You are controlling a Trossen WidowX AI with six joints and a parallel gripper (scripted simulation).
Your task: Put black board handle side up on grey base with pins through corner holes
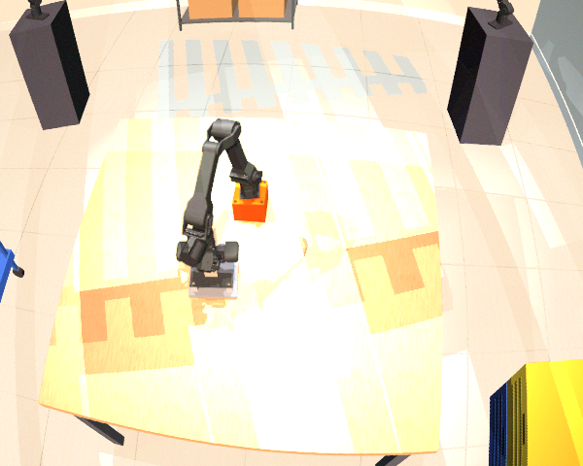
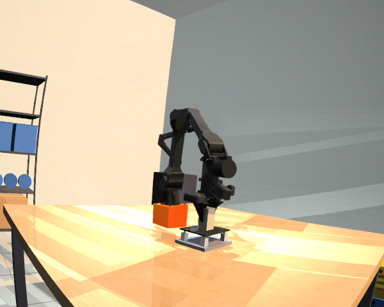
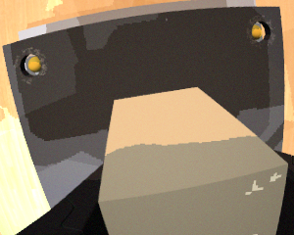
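Now: gripper tip 10 mm above the black board. Round my gripper tip: grey base: 80 mm below.
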